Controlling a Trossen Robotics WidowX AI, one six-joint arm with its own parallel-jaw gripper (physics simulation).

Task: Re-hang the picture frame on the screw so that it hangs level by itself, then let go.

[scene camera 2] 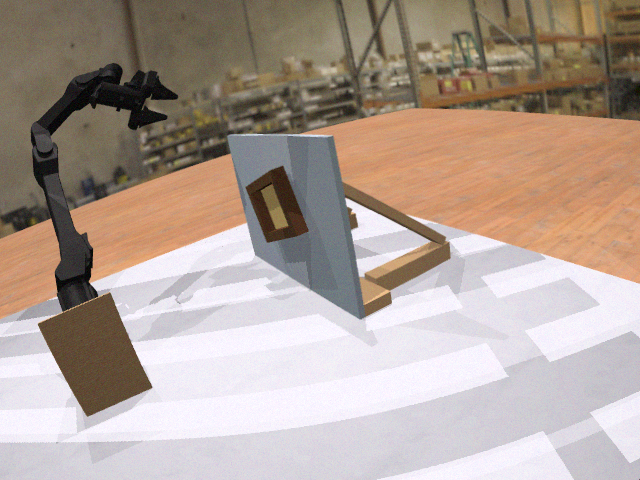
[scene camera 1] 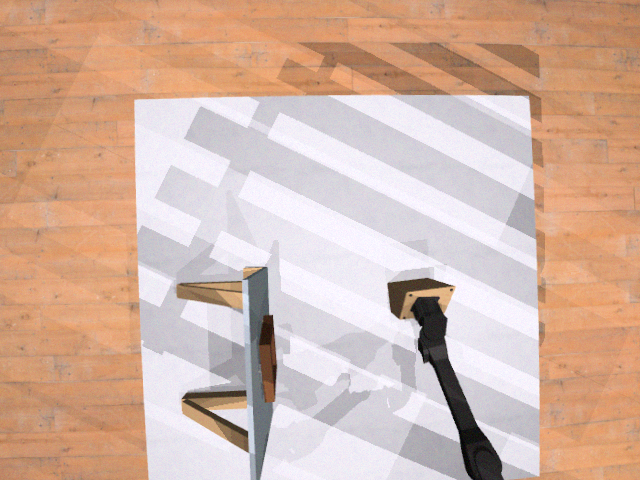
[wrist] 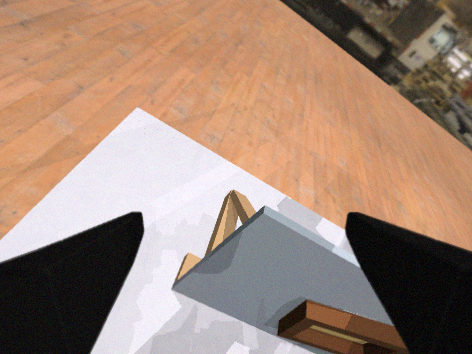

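Where they show: gripper, fingertip midpoint: (scene camera 2: 172, 107) (wrist: 245, 221); arm's base, link origin: (scene camera 2: 85, 319) (scene camera 1: 424, 303).
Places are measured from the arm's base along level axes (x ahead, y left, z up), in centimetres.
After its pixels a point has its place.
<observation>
The brown picture frame (scene camera 1: 266, 361) @[z 10.5, x 41.6, y 11.6 cm] (scene camera 2: 290, 206) @[z 4.8, x 42.0, y 5.0 cm] (wrist: 340, 320) @[z 8.3, x 41.2, y 18.5 cm] is against the front face of the upright blue-grey panel (scene camera 1: 258, 439) (scene camera 2: 323, 206) (wrist: 250, 265). In scene camera 2 it looks turned on the panel, its sides leaning more than the panel's side edges. The wrist view shows part of it at the lower right. The screw does not show in any view. My gripper (scene camera 2: 172, 106) @[z 28.3, x 31.4, y 44.3 cm] (wrist: 245, 221) @[z 28.3, x 31.4, y 44.3 cm] is open and empty, raised above the panel's height and apart from the panel and the frame. The gripper does not show in scene camera 1.
Wooden braces (scene camera 1: 209, 294) @[z 1.1, x 58.0, y -2.2 cm] (scene camera 2: 408, 266) @[z -11.4, x 59.8, y -3.5 cm] (wrist: 217, 235) @[z -10.6, x 55.8, y 34.7 cm] stand behind the panel. My arm rises from a wooden block (scene camera 1: 400, 299) @[z -1.8, x 6.2, y -0.8 cm] (scene camera 2: 95, 356) @[z -4.6, x -0.2, y -4.6 cm] on the white table top (scene camera 1: 336, 217) @[z -14.4, x 23.3, y -24.4 cm] (scene camera 2: 310, 356) @[z -14.4, x 33.0, y -12.2 cm] (wrist: 125, 165) @[z -14.4, x 62.2, y 60.5 cm]. Wooden floor surrounds the table top.
</observation>
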